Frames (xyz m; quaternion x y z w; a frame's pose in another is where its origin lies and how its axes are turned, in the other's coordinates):
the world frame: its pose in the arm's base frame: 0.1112 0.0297 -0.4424 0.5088 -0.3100 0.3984 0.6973
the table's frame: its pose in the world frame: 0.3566 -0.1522 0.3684 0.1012 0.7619 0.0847 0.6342
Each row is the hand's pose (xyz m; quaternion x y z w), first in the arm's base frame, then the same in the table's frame.
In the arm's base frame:
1: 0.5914 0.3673 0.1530 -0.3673 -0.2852 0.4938 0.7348
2: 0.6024 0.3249 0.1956 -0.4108 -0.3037 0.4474 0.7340
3: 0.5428 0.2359 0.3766 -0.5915 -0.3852 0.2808 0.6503
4: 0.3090 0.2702 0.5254 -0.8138 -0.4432 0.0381 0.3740
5: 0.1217 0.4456 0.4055 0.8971 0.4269 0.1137 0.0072
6: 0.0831 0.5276 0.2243 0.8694 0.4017 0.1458 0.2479
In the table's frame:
1: 0.4412 -0.0527 0.5476 -0.6368 -0.1133 -0.3478 0.6787
2: 0.3867 -0.0347 0.5684 -0.6607 -0.0952 -0.3881 0.6355
3: 0.2685 0.1226 0.6427 -0.7668 0.0057 -0.4805 0.4256
4: 0.3222 0.3962 0.6578 -0.8429 0.2101 -0.4927 0.0510
5: 0.5718 0.4702 0.5460 0.8059 -0.3975 0.3328 0.2860
6: 0.7120 0.3943 0.4210 0.7451 -0.4701 0.1684 0.4421

